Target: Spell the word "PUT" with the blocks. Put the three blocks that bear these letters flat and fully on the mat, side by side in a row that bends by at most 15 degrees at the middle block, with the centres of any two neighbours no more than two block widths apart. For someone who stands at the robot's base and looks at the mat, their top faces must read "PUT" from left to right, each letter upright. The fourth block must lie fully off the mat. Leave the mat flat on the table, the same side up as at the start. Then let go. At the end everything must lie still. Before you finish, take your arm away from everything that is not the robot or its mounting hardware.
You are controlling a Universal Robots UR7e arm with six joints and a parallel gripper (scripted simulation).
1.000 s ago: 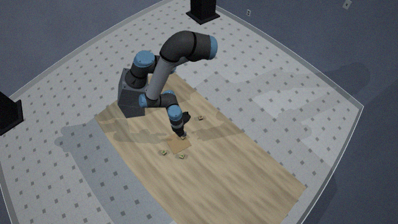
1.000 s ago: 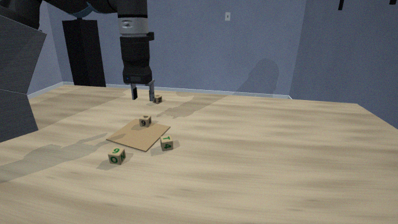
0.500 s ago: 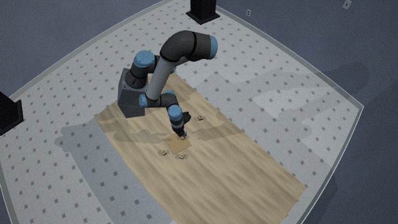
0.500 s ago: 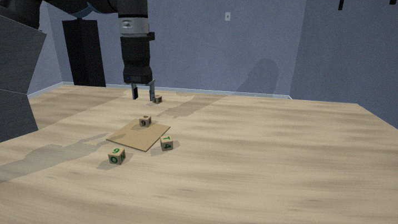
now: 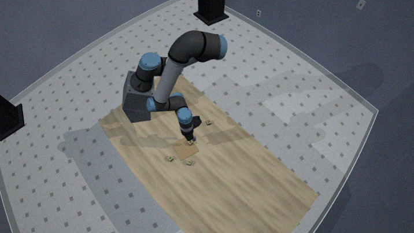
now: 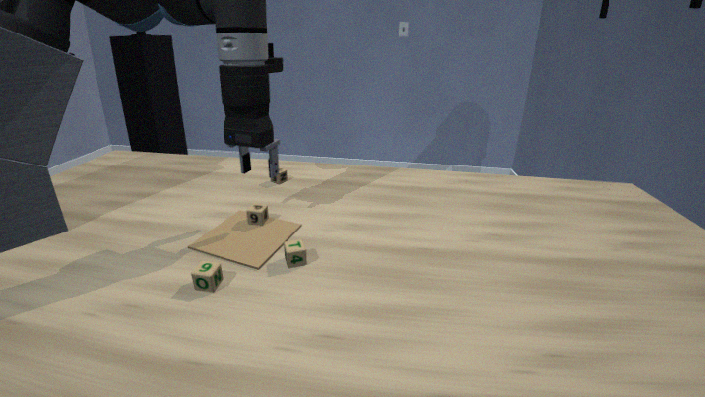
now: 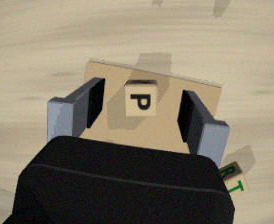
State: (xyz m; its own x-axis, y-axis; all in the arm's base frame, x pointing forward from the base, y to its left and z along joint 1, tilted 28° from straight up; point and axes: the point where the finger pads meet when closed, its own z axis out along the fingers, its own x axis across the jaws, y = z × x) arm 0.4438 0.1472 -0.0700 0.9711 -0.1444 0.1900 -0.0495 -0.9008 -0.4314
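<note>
My hand is 180 mm to the right of the U block, 100 mm above it and 50 mm past it. From my hand the other things lie so: tan mat 110 mm below, 60 mm to the right; P block 90 mm below, 20 mm to the right; T block 110 mm to the right, 110 mm ahead, 100 mm below.
</note>
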